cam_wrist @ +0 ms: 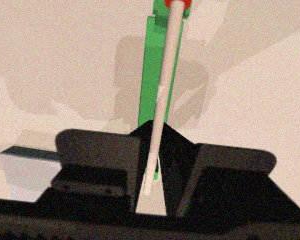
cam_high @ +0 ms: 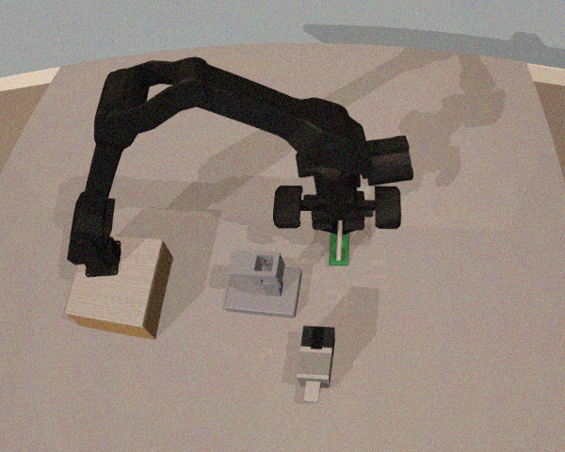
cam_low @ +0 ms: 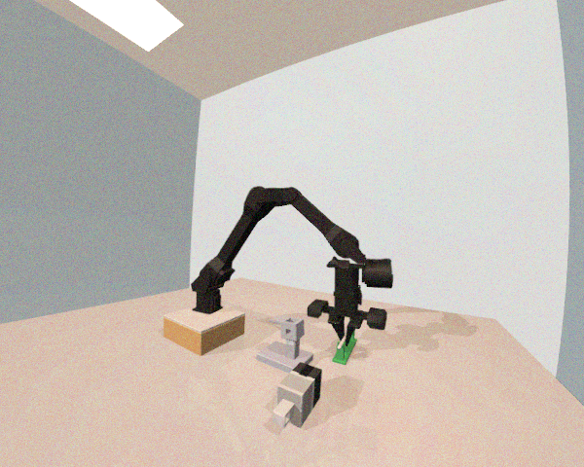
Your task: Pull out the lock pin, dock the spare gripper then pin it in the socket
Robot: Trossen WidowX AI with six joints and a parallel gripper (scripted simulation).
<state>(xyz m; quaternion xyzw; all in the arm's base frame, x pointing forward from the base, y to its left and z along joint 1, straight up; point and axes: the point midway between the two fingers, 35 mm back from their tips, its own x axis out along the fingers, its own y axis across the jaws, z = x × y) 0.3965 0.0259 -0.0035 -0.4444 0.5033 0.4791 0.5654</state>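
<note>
The green pin holder is 2 cm to the left of my gripper tip. Also, from my gripper tip: spare gripper (6 cm behind, 23 cm to the right); then grey mount (12 cm behind, 8 cm to the right, 3 cm above).
</note>
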